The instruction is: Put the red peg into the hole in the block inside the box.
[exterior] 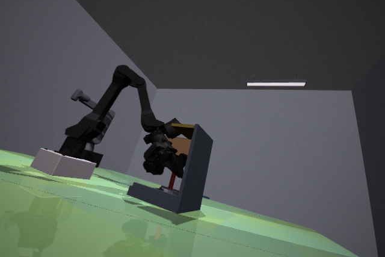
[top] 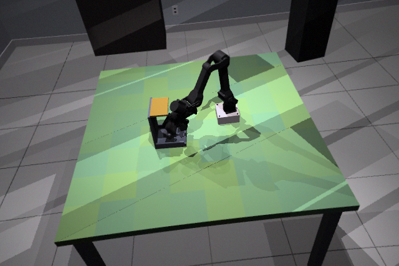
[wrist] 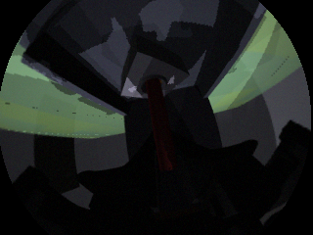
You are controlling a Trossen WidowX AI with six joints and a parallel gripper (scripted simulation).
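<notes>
My gripper tip is now 30 mm past the red peg, 10 mm to the right of it and 10 mm above it. Also, from my gripper tip: orange roof 150 mm above, 10 mm to the left; back wall 40 mm ahead, 40 mm above.
</notes>
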